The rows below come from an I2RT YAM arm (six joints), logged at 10 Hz.
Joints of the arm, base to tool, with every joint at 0 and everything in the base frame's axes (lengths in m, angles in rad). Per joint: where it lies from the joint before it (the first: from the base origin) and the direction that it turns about. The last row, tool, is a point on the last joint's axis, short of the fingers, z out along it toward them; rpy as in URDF.
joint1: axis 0 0 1 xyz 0.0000 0.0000 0.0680
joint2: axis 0 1 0 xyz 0.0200 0.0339 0.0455
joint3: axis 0 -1 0 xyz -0.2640 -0.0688 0.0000
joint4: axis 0 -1 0 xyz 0.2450 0.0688 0.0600
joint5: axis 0 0 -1 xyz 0.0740 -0.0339 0.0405
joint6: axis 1 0 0 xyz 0.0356 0.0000 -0.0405
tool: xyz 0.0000 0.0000 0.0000 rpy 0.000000 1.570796 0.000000
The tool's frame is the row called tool.
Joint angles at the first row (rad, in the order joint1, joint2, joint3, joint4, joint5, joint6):
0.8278 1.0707 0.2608 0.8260 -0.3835 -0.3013
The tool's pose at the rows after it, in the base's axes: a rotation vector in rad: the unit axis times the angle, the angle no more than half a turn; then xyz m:
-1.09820, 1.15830, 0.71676, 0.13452, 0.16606, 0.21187
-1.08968, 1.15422, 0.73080, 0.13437, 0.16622, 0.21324
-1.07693, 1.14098, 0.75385, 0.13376, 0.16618, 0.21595
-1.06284, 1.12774, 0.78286, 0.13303, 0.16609, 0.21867
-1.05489, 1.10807, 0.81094, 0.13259, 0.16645, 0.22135
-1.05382, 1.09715, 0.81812, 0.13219, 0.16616, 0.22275
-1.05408, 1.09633, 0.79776, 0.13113, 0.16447, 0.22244
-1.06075, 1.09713, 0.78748, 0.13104, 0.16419, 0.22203
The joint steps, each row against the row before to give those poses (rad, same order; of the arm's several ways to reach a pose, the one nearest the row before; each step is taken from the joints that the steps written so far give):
-0.0009 0.0016 0.0029 0.0039 -0.0042 0.0065
0.0003 -0.0001 0.0009 0.0101 -0.0048 0.0138
0.0004 -0.0027 0.0005 0.0191 -0.0104 0.0204
0.0002 -0.0018 -0.0001 0.0226 -0.0131 0.0260
-0.0001 0.0030 0.0013 0.0269 -0.0182 0.0209
-0.0007 -0.0030 0.0003 0.0072 -0.0076 0.0037
0.0001 -0.0145 -0.0058 -0.0118 0.0118 -0.0154
-0.0003 -0.0039 0.0000 -0.0108 0.0021 -0.0113

